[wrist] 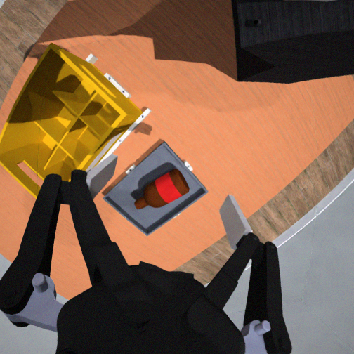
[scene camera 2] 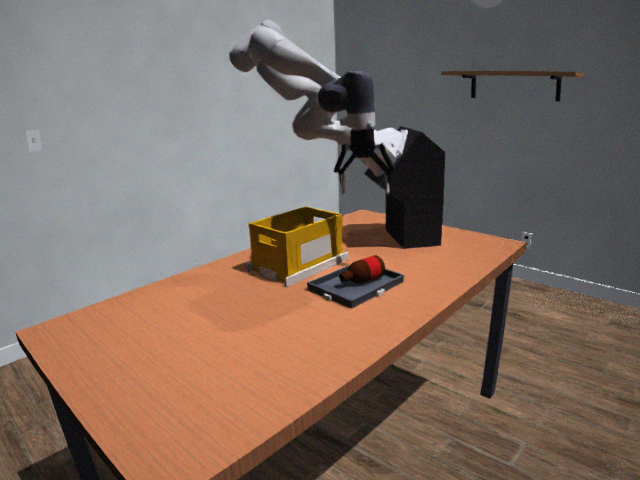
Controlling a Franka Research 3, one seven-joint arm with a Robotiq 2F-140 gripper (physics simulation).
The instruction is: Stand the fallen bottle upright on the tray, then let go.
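The brown bottle [scene camera 2: 366,269] [wrist: 169,188] with a red label lies on its side on the dark grey tray [scene camera 2: 353,299] [wrist: 145,220]. In the scene view its neck points left and its base right; in the wrist view the neck points to the lower left and the base to the upper right. My gripper [scene camera 2: 365,190] [wrist: 171,184] is wide open and empty. It hangs fingers down, high above the table and well above the bottle, not touching it. In the wrist view the bottle shows between the two finger pads.
A yellow crate [scene camera 2: 268,254] [wrist: 131,112] with inner dividers stands beside the tray, with a white strip [scene camera 2: 316,269] along its base on the tray side. The black robot pedestal [scene camera 2: 419,196] [wrist: 295,55] stands at the table's far end. The wooden table [scene camera 2: 206,361] [wrist: 200,130] carries them.
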